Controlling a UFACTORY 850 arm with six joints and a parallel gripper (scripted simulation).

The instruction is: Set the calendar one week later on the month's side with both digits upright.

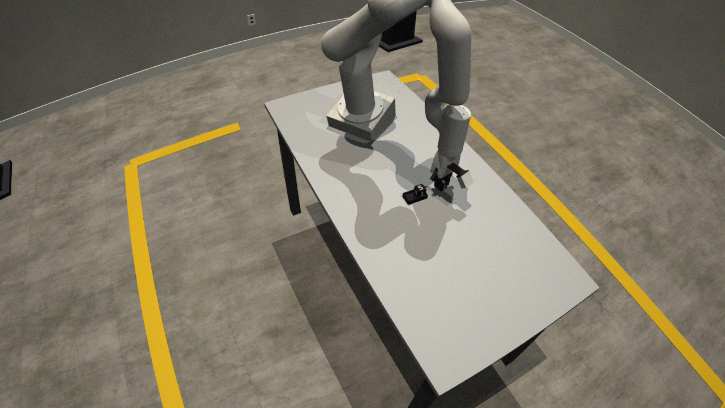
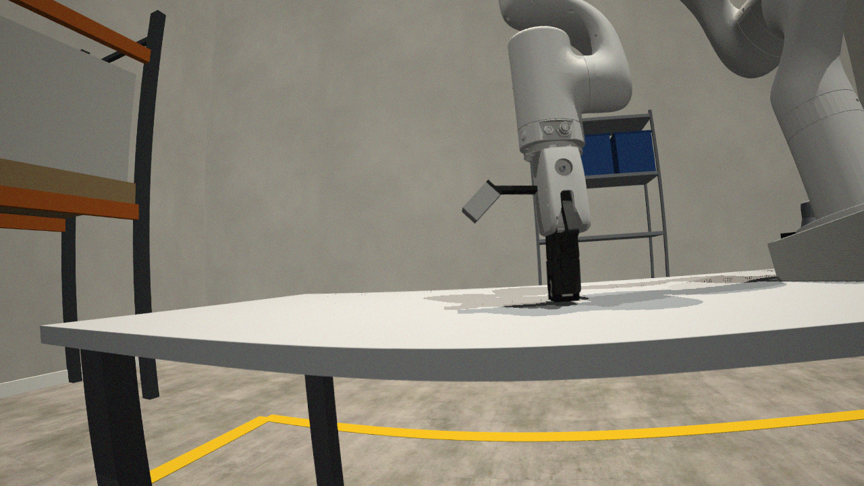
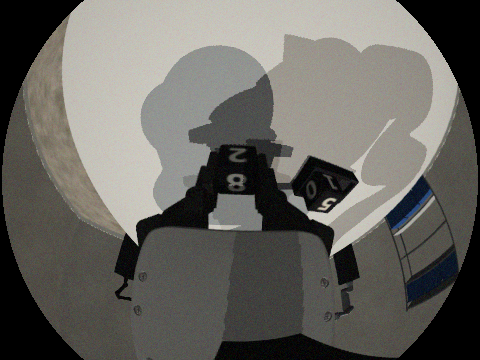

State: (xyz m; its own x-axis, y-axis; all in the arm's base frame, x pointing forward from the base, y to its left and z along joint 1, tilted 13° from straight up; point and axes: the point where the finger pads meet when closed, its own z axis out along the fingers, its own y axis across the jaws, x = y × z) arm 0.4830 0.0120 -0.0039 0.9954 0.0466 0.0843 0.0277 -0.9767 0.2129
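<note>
My gripper is now 10 mm above the black cube. From my hand the other things lie so: black tray 20 mm behind, 110 mm to the right, 20 mm below.
</note>
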